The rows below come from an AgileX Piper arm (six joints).
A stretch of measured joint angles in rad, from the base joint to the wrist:
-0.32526, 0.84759, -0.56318, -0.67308, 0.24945, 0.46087
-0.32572, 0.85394, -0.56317, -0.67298, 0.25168, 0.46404
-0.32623, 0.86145, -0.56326, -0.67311, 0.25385, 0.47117
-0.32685, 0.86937, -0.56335, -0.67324, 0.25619, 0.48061
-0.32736, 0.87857, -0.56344, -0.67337, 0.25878, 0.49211
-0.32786, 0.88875, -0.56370, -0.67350, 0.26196, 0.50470
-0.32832, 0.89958, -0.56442, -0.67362, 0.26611, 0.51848
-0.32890, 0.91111, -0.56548, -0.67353, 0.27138, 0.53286
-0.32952, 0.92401, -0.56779, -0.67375, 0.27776, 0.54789
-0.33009, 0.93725, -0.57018, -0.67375, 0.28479, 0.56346
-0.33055, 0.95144, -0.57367, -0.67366, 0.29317, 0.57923
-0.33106, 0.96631, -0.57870, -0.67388, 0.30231, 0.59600
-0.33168, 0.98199, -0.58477, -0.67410, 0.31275, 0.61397
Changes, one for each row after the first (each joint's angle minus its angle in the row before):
-0.00046, 0.00635, 0.00001, 0.00010, 0.00223, 0.00317
-0.00051, 0.00751, -0.00009, -0.00013, 0.00217, 0.00713
-0.00062, 0.00792, -0.00009, -0.00013, 0.00234, 0.00944
-0.00051, 0.00920, -0.00009, -0.00013, 0.00259, 0.01150
-0.00050, 0.01018, -0.00026, -0.00013, 0.00318, 0.01259
-0.00046, 0.01083, -0.00072, -0.00012, 0.00415, 0.01378
-0.00058, 0.01153, -0.00106, 0.00009, 0.00527, 0.01438
-0.00062, 0.01290, -0.00231, -0.00022, 0.00638, 0.01503
-0.00057, 0.01324, -0.00239, 0.00000, 0.00703, 0.01557
-0.00046, 0.01419, -0.00349, 0.00009, 0.00838, 0.01577
-0.00051, 0.01487, -0.00503, -0.00022, 0.00914, 0.01677
-0.00062, 0.01568, -0.00607, -0.00022, 0.01044, 0.01797

